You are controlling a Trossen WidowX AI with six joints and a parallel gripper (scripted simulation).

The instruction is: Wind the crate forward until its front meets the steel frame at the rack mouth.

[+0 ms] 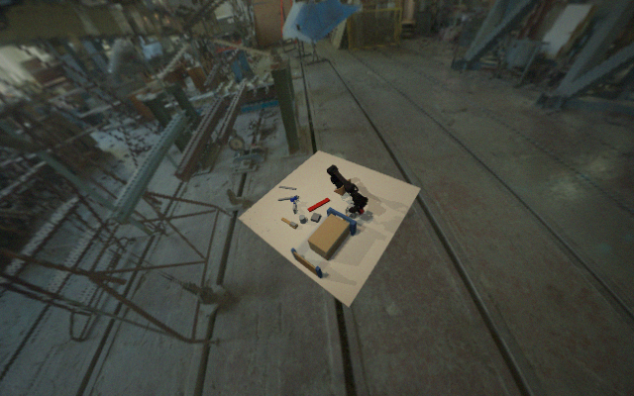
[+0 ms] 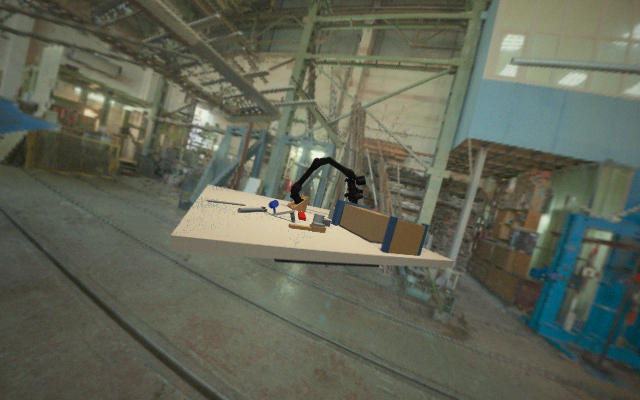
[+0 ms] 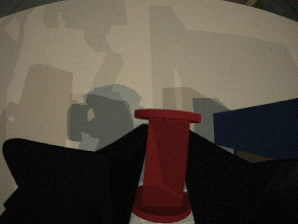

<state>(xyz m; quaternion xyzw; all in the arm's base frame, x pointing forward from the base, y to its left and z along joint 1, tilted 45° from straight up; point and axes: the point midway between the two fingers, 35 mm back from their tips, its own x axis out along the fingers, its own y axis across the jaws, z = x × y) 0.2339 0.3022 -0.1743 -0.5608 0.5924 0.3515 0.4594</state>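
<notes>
Right now the winch handle is 50 mm to the right of my gripper tip, 30 mm below it and 20 mm behind it. Round my gripper tip: red knob (20 mm to the right); then blue steel frame (120 mm ahead, 110 mm to the right, 30 mm below); then grey winch (120 mm to the right, 100 mm below, 60 mm behind).
</notes>
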